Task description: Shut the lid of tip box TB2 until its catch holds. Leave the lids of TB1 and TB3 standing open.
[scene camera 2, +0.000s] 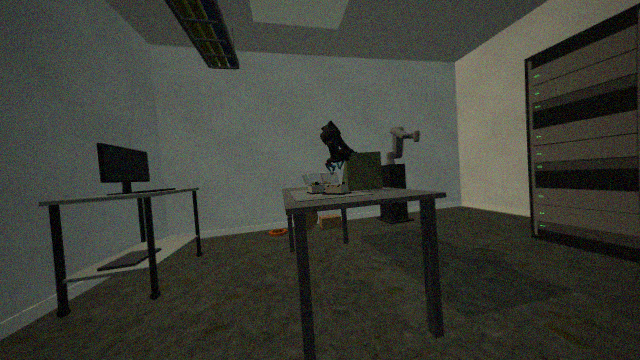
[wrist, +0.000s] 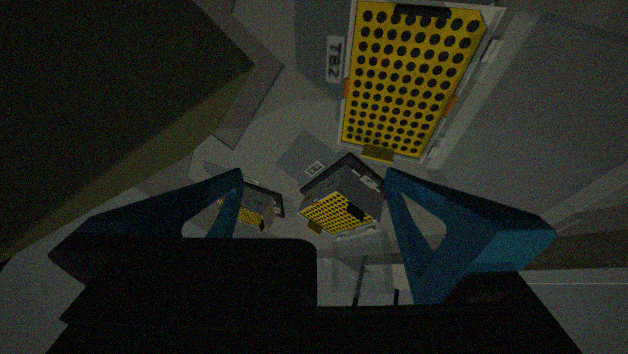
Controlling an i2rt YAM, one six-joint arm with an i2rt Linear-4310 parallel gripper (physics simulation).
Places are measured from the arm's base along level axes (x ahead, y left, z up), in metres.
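Pixels of known places: gripper, between the fingertips: (scene camera 2: 336, 171) (wrist: 313, 175); arm's base, origin of its link: (scene camera 2: 357, 167) (wrist: 25, 110).
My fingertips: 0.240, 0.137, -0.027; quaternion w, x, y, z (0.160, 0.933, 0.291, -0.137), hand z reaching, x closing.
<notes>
For each thing: its top centre in the pictures, then the offset to it from my fingertips, as dx, dy, dz. "pt": a spot on its surface instead. Level surfaces: height alone.
- Tip box TB2, centre of its top: (wrist: 393, 105) +0.021, +0.039, -0.068
- see-through panel, a spot on its surface: (wrist: 560, 90) pt +0.061, +0.108, -0.044
- smaller box, centre of its top: (wrist: 331, 224) +0.106, -0.160, -0.068
- TB3 label, a spot on its surface: (wrist: 314, 169) pt +0.039, -0.159, -0.140
- third box, centre of its top: (wrist: 239, 220) -0.010, -0.385, -0.068
- table, height of its surface: dz -0.147
Tip box TB2 (wrist: 400, 80), with a yellow perforated rack, is at the top of the wrist view beside its TB2 label (wrist: 334, 59). A see-through panel (wrist: 560, 90) to its right looks like its raised lid. A smaller box (wrist: 335, 212) beside the TB3 label (wrist: 314, 169) has its lid up. A third box (wrist: 252, 217) shows partly behind the left finger; its label is unreadable. My gripper (scene camera 2: 334, 166) (wrist: 313, 175) is open and empty, above the boxes. In the scene view two boxes (scene camera 2: 316, 188) (scene camera 2: 337, 189) have raised clear lids; their labels are unreadable.
A green block (scene camera 2: 365, 171) (wrist: 115, 65) stands on the table (scene camera 2: 370, 200) close beside the arm. Another arm (scene camera 2: 397, 145) stands on a dark pedestal (scene camera 2: 395, 192) behind. A desk (scene camera 2: 120, 196) with a monitor (scene camera 2: 124, 164) is at the left, a rack (scene camera 2: 529, 150) at the right.
</notes>
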